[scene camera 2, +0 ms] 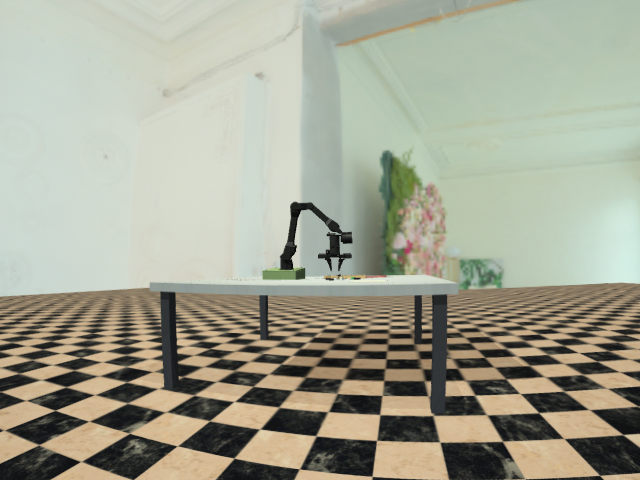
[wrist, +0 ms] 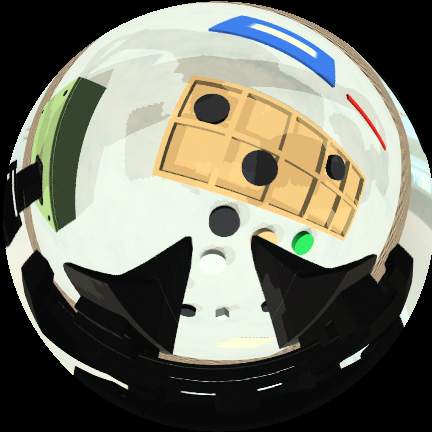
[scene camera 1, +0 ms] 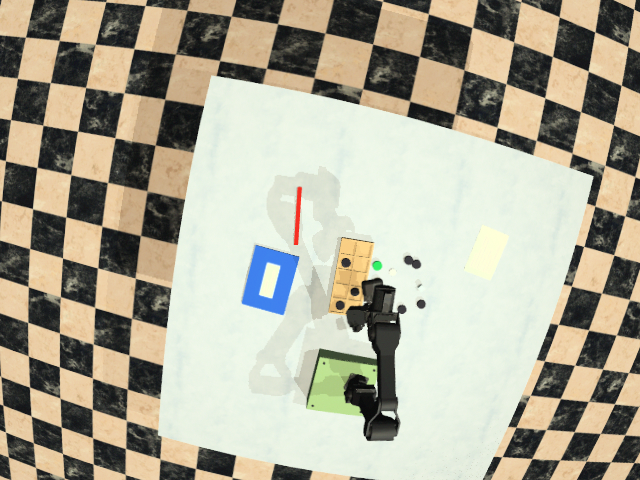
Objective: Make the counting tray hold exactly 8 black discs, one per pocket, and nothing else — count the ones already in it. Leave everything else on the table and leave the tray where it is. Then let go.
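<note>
The tan counting tray (scene camera 1: 364, 249) (wrist: 187, 150) has two rows of pockets. Three of its pockets each hold a black disc: one disc (scene camera 1: 339, 305) (wrist: 212, 108) at the corner near the arm's base, one disc (scene camera 1: 354, 291) (wrist: 259, 167) diagonally beside it, and one disc (scene camera 1: 345, 262) (wrist: 335, 167) toward the far end. My gripper (scene camera 2: 334, 271) (wrist: 221, 241) is open and empty, above the table beside the tray. A loose black disc (wrist: 224, 221) lies between the tray and the fingertips. More loose black discs (scene camera 1: 408, 259), (scene camera 1: 416, 264), (scene camera 1: 420, 303), (scene camera 1: 401, 308) lie farther right in the overhead view.
A green disc (scene camera 1: 377, 265) (wrist: 302, 243), a tan disc (wrist: 265, 235) and a white disc (wrist: 213, 262) lie near the tray. A small grey piece (scene camera 1: 418, 284) (wrist: 222, 313), a blue frame (scene camera 1: 250, 284), a red stick (scene camera 1: 297, 215) and a cream pad (scene camera 1: 486, 252) also lie on the table.
</note>
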